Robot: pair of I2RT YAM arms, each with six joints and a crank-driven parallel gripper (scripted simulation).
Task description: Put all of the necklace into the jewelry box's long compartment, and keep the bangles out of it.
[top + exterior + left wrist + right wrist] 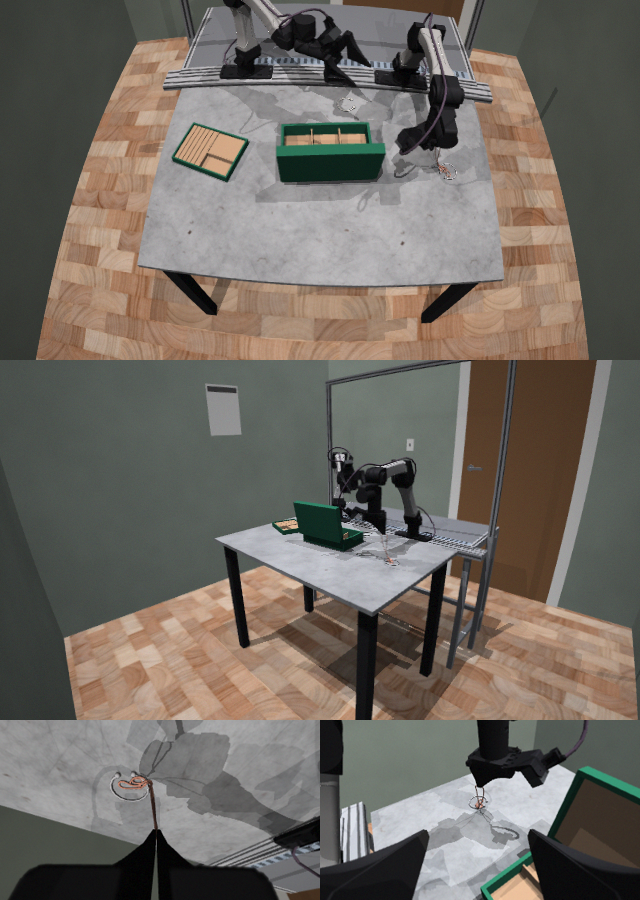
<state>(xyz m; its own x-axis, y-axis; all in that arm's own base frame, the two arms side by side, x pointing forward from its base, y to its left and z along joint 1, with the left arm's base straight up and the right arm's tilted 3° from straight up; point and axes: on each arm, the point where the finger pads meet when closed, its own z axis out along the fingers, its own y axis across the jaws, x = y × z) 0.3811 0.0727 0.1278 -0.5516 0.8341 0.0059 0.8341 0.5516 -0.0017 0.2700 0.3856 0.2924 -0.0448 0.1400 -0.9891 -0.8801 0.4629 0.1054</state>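
Now: the green jewelry box 1 cm ahead of my left hand, 32 cm to the right of it and 1 cm below it. Also, from my left hand: green-rimmed tray (1 cm behind, 69 cm to the right, 11 cm below).
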